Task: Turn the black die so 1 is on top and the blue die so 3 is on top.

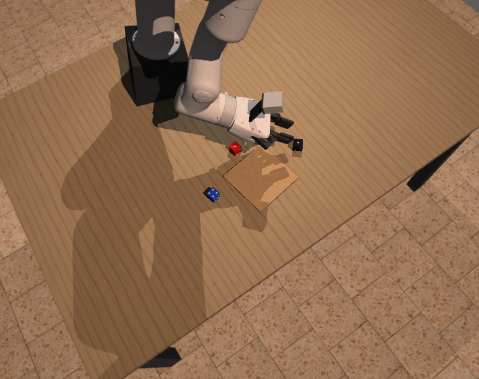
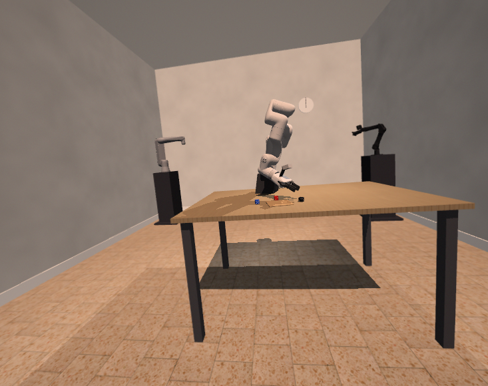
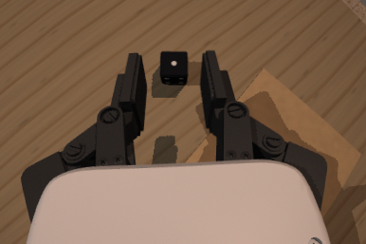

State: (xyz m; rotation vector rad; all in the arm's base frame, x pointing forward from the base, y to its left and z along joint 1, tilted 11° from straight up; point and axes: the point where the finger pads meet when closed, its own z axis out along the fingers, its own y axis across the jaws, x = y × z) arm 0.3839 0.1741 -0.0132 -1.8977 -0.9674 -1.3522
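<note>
The black die lies 20 mm ahead of my hand, 30 mm to the left of it and 70 mm below it. The rest, counted from my hand: tan mat (50 mm ahead, 100 mm to the right, 80 mm below); then red die (60 mm behind, 120 mm to the right, 70 mm below); then blue die (30 mm ahead, 230 mm to the right, 70 mm below).
</note>
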